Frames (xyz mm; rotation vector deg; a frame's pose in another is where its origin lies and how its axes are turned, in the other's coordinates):
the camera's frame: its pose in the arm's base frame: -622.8 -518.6 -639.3 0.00 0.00 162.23
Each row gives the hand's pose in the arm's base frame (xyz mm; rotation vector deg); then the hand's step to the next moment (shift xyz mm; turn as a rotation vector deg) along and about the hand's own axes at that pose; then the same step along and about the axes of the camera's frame.
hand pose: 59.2 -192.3 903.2 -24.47 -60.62 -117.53
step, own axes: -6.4 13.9 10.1 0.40 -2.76 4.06
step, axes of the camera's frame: -11.6 -10.3 9.8 3.68 -3.06 1.17
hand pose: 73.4 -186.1 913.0 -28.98 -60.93 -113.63
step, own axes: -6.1 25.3 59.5 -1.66 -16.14 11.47
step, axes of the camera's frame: -7.9 -48.7 42.2 16.43 -10.84 -2.69
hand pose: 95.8 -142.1 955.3 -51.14 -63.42 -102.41
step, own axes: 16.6 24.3 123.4 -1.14 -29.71 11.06
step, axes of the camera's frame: 0.4 -107.8 66.8 29.33 -9.94 -6.88
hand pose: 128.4 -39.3 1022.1 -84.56 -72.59 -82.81
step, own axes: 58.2 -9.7 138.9 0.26 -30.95 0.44
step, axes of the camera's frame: 19.7 -144.8 37.7 30.65 0.44 -4.31
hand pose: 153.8 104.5 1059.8 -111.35 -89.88 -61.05
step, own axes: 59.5 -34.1 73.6 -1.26 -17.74 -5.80
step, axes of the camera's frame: 36.8 -93.5 -3.9 17.76 5.88 0.16
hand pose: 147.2 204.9 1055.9 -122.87 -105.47 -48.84
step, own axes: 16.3 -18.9 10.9 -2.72 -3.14 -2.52
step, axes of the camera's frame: 20.1 -17.8 -4.4 2.85 3.93 -0.08
